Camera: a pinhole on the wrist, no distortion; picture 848 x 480 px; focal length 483.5 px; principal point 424.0 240.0 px. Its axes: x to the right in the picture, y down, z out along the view. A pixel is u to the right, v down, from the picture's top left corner.
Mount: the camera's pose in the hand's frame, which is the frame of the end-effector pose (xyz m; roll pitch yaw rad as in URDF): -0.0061 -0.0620 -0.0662 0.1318 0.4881 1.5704
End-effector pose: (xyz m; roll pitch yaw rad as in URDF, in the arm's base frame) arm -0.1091 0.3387 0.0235 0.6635 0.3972 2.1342
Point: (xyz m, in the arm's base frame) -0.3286 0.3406 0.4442
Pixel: 711.9 352.9
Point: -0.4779 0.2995 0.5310
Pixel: 819.6 339.5
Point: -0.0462 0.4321 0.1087
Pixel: 276.9 267.7
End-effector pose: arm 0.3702 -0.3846 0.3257 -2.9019 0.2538 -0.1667
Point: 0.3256 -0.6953 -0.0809
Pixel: 625.9 202.7
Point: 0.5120 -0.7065 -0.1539
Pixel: 590.7 49.0
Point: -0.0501 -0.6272 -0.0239
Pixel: outside the picture
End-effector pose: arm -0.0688 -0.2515 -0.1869 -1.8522 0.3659 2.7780
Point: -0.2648 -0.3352 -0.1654
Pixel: outside the picture
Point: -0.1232 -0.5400 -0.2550
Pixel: 259.0 329.3
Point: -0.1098 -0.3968 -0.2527
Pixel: 357.3 269.5
